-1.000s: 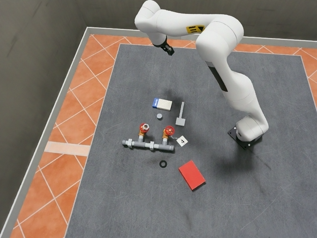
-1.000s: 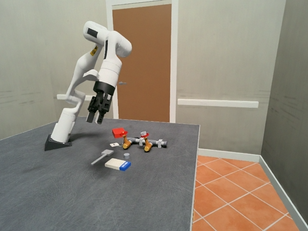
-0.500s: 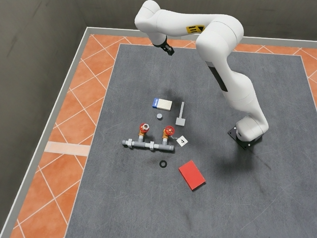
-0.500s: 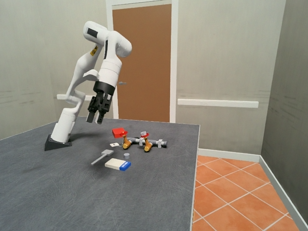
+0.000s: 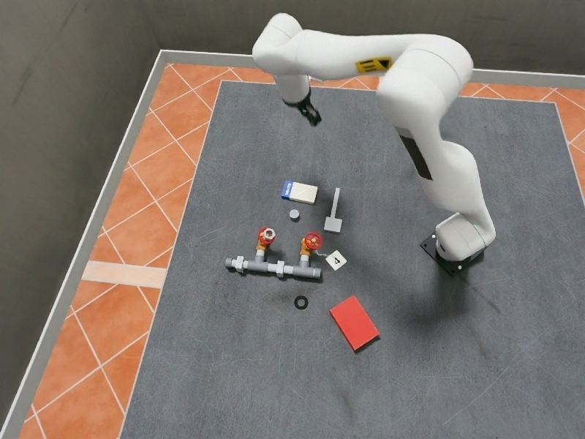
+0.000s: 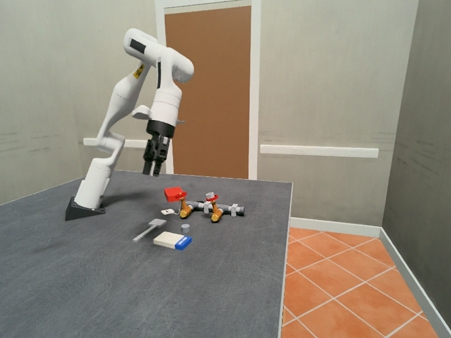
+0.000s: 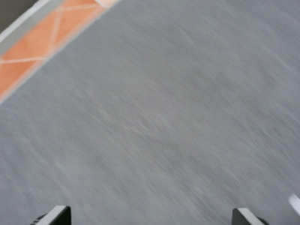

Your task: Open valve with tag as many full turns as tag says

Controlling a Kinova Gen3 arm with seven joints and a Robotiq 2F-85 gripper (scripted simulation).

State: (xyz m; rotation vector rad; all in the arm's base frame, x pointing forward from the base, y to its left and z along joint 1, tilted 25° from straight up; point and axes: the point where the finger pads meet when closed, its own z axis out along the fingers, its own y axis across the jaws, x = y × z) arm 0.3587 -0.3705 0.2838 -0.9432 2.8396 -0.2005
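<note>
Now: the white tag 320 mm to the left of my hand, 270 mm below it and 110 mm behind it. From my hand the other things lie so: grey paddle: 260 mm below, 170 mm to the left, 110 mm behind; then blue box: 260 mm below, 100 mm to the left, 10 mm ahead; then red block: 510 mm to the left, 250 mm below, 170 mm behind.
</note>
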